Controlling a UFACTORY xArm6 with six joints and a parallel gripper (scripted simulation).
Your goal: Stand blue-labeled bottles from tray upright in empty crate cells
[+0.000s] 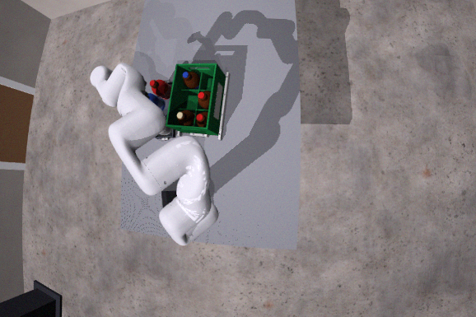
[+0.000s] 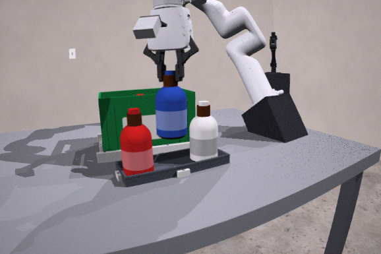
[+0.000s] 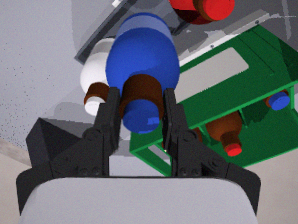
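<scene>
The blue-labeled bottle is 70 mm below my hand. Round my hand: red bottle 90 mm ahead, 20 mm to the left, 150 mm below; white bottle 90 mm behind, 20 mm to the right, 150 mm below; dark tray 220 mm below.
</scene>
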